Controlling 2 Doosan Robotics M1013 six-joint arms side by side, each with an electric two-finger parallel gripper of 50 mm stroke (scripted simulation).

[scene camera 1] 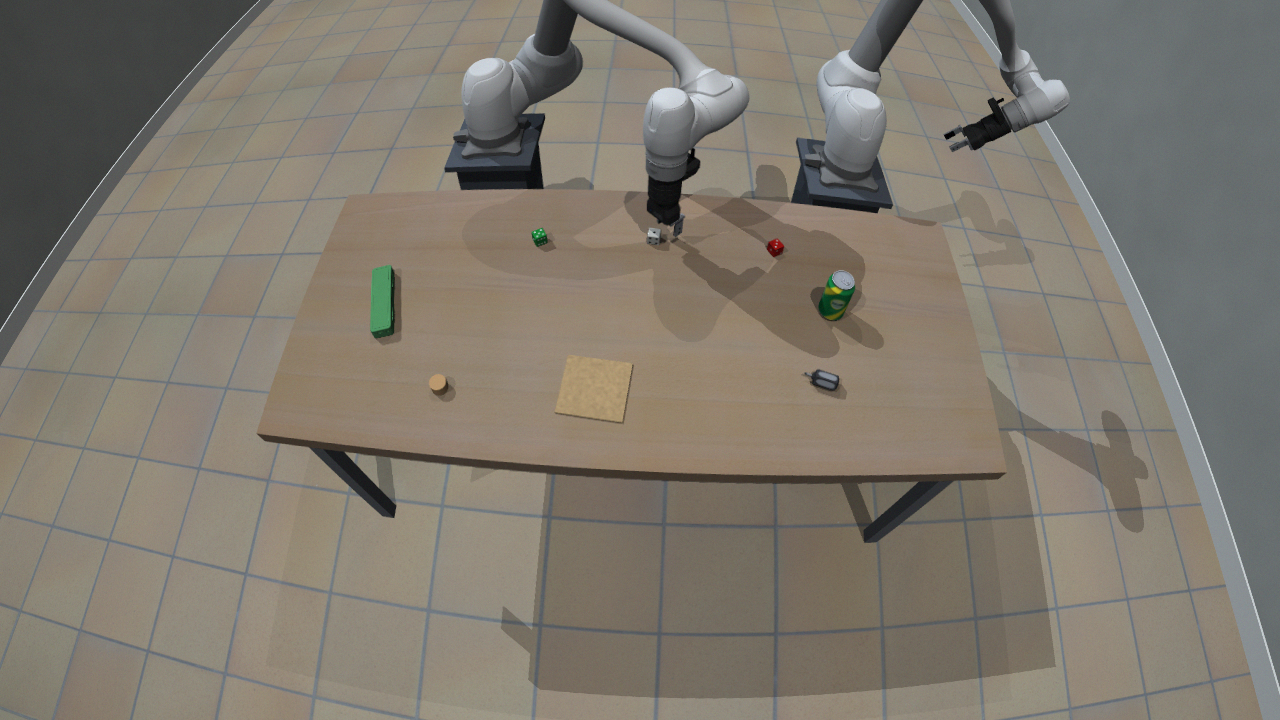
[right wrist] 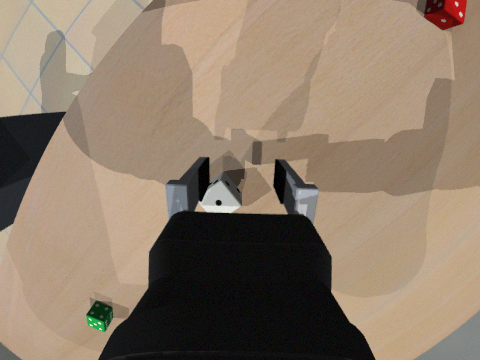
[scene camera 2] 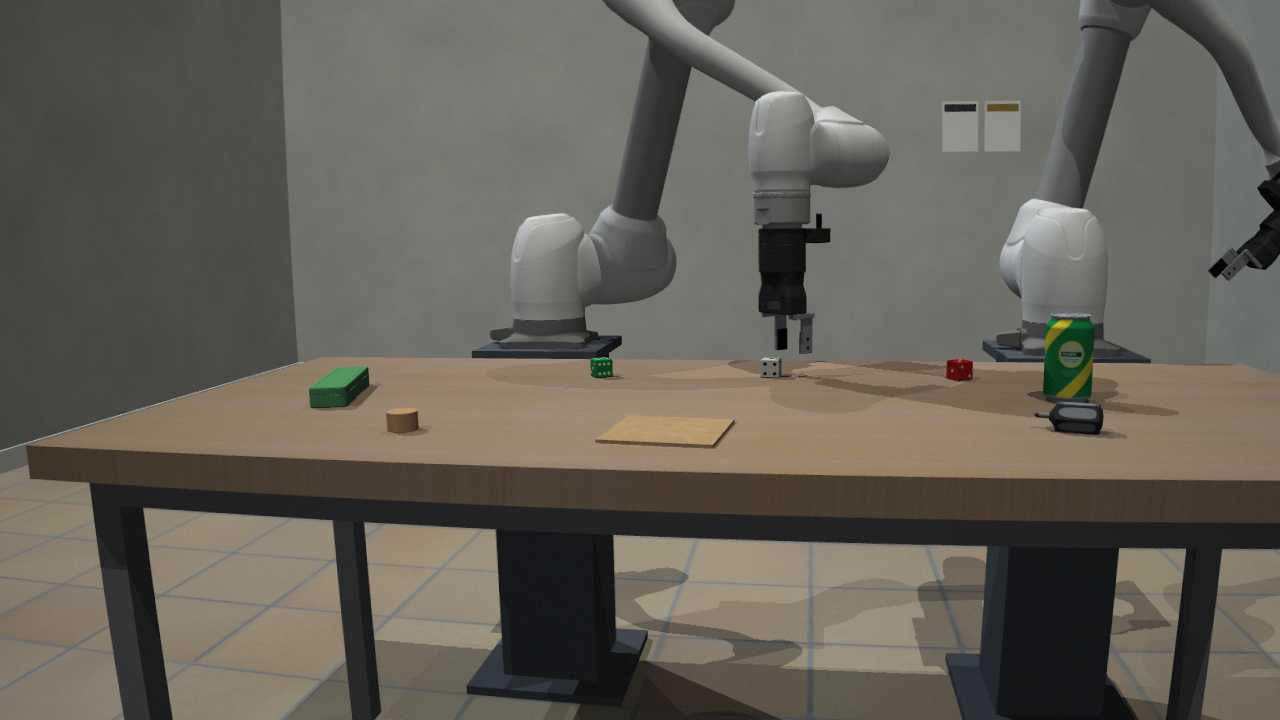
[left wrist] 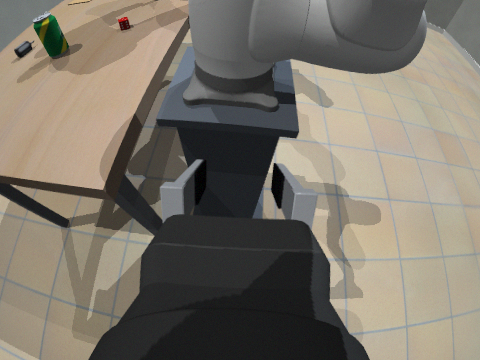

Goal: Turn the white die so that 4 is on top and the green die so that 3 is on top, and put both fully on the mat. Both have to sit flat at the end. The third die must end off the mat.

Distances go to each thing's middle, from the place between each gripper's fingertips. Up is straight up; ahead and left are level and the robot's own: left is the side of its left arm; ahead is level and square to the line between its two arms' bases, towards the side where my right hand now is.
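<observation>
Dark grey object (scene camera 2: 1087, 418): 37 cm ahead of my right hand (scene camera 2: 793, 351), 36 cm to the left of it, 4 cm below it. Measured from my right hand, the can (scene camera 2: 1069, 341) is 40 cm to the left and 17 cm ahead, the tan mat (scene camera 1: 593, 388) is 44 cm ahead, 12 cm to the right and 6 cm below, and the white die (right wrist: 223, 196) is 4 cm to the right, 4 cm below and 1 cm ahead.
From my left hand (scene camera 2: 1218, 275), the dark grey object is 790 mm ahead, 470 mm to the right and 140 mm below; the white die 430 mm ahead, 870 mm to the right and 140 mm below; the tan mat 850 mm ahead, 950 mm to the right and 160 mm below; the can 590 mm ahead, 430 mm to the right and 100 mm below.
</observation>
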